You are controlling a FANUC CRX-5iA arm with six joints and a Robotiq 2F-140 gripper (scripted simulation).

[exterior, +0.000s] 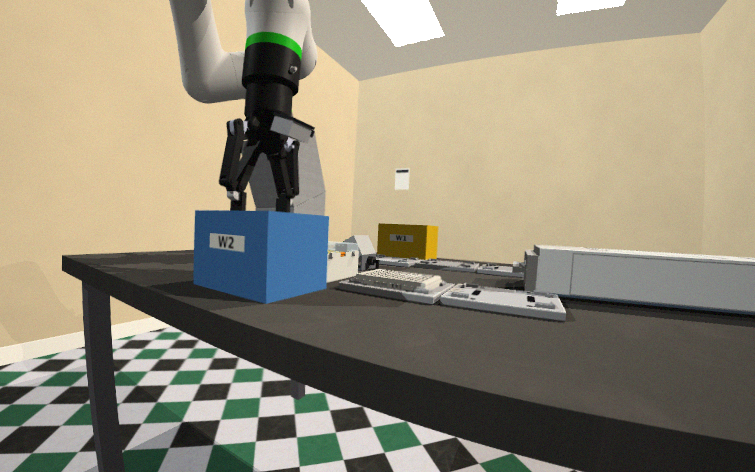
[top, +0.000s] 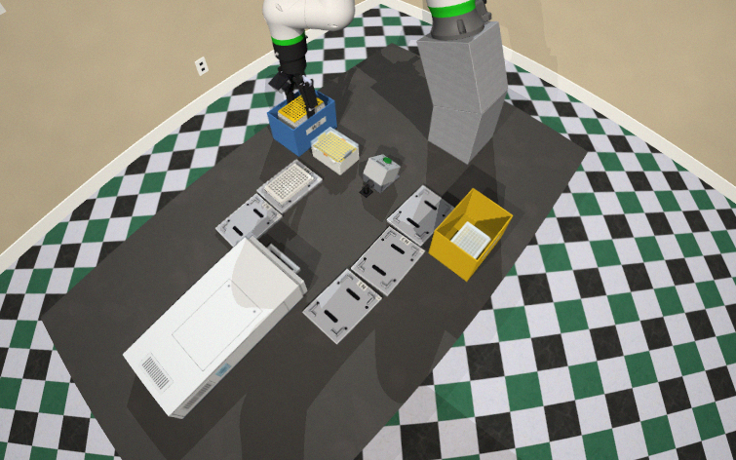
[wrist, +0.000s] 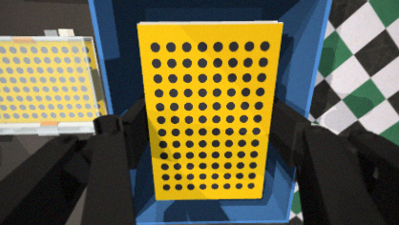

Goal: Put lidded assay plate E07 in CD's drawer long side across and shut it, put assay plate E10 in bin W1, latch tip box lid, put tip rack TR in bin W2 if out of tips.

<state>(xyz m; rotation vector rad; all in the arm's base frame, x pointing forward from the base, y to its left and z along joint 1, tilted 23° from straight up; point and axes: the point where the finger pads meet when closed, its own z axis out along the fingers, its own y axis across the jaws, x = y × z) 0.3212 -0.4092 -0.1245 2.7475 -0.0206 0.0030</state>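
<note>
Now: the DONE key box 2 cm behind my hand, 32 cm to the left of it and 6 cm below it. From my hand the other things lie so: blue bin W2 (7 cm below); tip box TB2 (2 cm ahead, 16 cm to the left, 7 cm below); yellow tip rack TR (1 cm behind, 1 cm to the right, 1 cm below).
</note>
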